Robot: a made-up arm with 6 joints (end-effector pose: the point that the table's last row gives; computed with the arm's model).
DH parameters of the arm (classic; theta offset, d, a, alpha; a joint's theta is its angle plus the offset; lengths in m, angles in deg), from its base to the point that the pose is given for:
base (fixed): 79.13 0 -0.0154 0
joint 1: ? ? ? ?
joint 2: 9.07 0 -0.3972 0
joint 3: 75.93 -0.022 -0.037 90
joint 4: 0 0.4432 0.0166 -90
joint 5: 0 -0.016 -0.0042 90
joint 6: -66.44 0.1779 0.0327 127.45
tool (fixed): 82.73 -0.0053 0 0
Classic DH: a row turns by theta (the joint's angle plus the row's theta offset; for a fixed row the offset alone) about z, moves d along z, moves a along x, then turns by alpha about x.
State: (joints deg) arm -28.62 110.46 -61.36 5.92 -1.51 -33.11
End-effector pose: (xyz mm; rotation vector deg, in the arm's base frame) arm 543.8 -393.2 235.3 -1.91 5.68 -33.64
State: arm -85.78 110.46 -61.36 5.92 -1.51 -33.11
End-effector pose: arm -24.1 -679.5 235.3 1.14 6.47 -90.74
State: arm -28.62 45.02 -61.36 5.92 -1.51 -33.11
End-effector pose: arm 260.5 -238.6 878.3 -15.12 -59.39 -32.14
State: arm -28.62 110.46 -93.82 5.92 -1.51 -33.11
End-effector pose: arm 675.8 -465.3 550.4 -8.54 -26.59 -33.85
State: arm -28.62 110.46 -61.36 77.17 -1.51 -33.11
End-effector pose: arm 541.5 -342.6 208.2 53.53 -5.03 -78.34
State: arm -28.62 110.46 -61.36 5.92 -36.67 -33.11
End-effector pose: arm 576.4 -423.0 335.4 -11.44 -28.60 -36.48
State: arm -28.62 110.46 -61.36 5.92 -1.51 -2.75
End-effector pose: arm 536.8 -383.0 223.2 21.64 1.19 -52.79
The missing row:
joint 1: -79.13 0.3056 -0.0008 -90
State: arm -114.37 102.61 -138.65 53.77 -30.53 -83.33
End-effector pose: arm -340.5 -456.9 1109.2 -101.13 -65.66 -113.45
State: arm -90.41 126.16 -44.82 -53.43 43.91 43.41
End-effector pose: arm -172.6 -387.7 37.1 24.15 75.16 -117.60
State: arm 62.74 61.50 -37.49 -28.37 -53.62 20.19
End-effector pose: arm 204.6 389.9 643.6 62.35 -36.42 70.11
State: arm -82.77 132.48 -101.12 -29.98 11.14 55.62
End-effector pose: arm 27.4 -869.5 258.7 32.16 -30.57 -120.10
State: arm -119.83 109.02 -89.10 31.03 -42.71 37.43
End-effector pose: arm -472.4 -651.2 596.6 -6.09 -137.88 -103.97
